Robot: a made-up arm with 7 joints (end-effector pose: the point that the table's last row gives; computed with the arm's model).
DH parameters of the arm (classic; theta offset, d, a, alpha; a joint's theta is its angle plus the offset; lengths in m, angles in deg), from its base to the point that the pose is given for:
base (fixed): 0 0 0 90
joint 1: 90 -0.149 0 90
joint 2: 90 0 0 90
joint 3: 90 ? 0 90
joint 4: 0 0 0 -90
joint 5: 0 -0.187 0 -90
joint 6: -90 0 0 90
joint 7: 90 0 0 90
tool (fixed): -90 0 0 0
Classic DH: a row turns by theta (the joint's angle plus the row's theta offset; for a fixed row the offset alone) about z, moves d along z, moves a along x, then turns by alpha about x.
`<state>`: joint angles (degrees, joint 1 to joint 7).
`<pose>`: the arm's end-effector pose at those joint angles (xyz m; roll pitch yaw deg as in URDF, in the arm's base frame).
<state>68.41 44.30 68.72 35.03 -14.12 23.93 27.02</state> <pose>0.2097 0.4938 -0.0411 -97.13 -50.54 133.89</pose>
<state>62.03 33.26 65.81 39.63 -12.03 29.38 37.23</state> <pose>0.2524 0.4495 -0.0787 -94.61 -50.39 113.15</pose>
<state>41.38 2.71 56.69 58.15 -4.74 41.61 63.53</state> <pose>0.2836 0.2975 -0.1900 -99.57 -38.36 73.50</pose>
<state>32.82 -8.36 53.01 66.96 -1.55 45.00 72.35</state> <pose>0.2647 0.2397 -0.2194 -107.15 -32.16 66.41</pose>
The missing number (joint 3, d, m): -0.238
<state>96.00 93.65 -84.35 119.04 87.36 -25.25 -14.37</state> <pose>0.1505 0.3063 0.0320 -178.98 -53.56 166.40</pose>
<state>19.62 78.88 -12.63 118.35 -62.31 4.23 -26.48</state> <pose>0.1728 0.2885 -0.0064 141.81 53.16 -97.71</pose>
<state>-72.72 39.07 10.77 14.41 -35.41 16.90 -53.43</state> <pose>-0.2919 0.4199 -0.1387 7.76 75.57 -96.28</pose>
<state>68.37 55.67 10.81 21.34 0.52 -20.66 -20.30</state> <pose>0.2309 0.4966 -0.0197 -172.86 -59.44 -112.64</pose>
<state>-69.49 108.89 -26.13 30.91 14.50 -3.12 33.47</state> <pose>0.1135 0.5397 -0.0496 -19.34 61.80 -88.54</pose>
